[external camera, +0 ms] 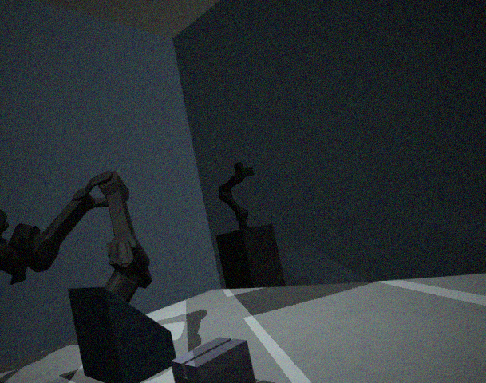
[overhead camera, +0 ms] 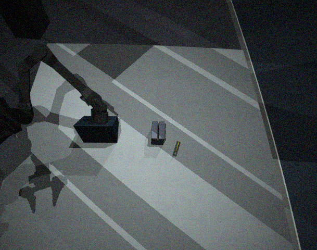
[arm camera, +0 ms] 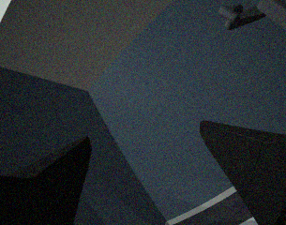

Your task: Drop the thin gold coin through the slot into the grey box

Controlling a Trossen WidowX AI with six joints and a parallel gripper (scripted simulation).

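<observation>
My gripper tip is 630 mm short of the gold coin, 340 mm above it and 230 mm to the right of it.
</observation>
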